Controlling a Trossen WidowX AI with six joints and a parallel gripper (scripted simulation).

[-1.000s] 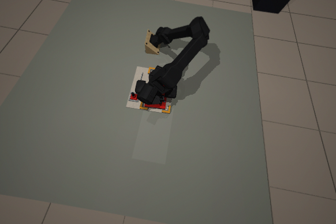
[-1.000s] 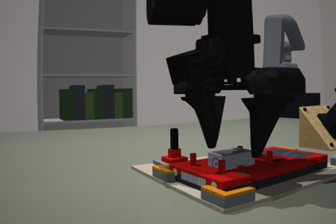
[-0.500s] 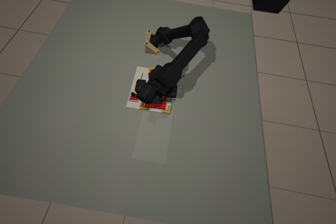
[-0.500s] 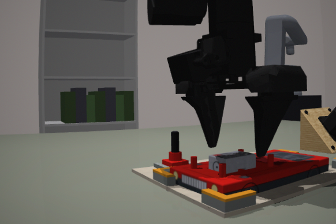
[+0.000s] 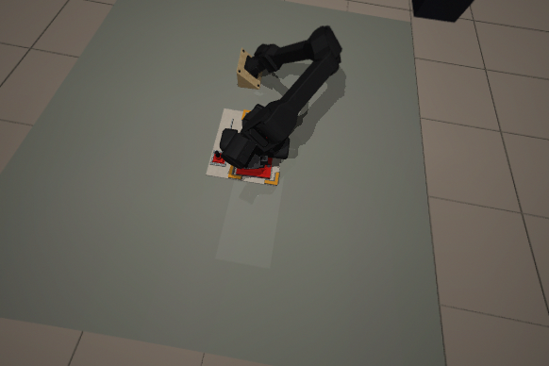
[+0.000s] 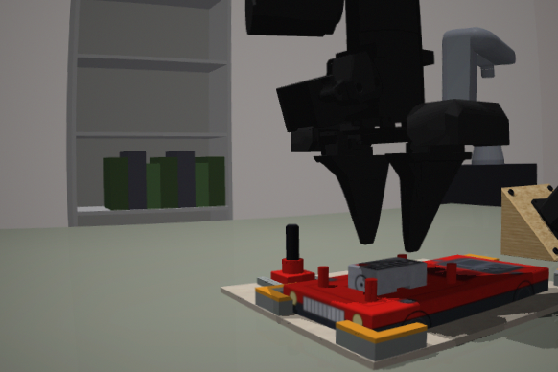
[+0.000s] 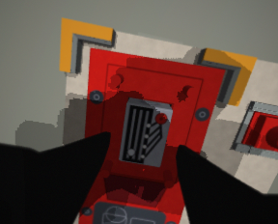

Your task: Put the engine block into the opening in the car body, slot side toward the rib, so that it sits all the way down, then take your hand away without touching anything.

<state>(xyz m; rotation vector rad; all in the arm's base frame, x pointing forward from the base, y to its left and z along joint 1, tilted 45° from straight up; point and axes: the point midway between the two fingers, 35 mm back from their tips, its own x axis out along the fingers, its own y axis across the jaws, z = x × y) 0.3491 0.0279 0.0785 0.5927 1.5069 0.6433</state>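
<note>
Right now my gripper tip is 30 mm above the grey engine block.
</note>
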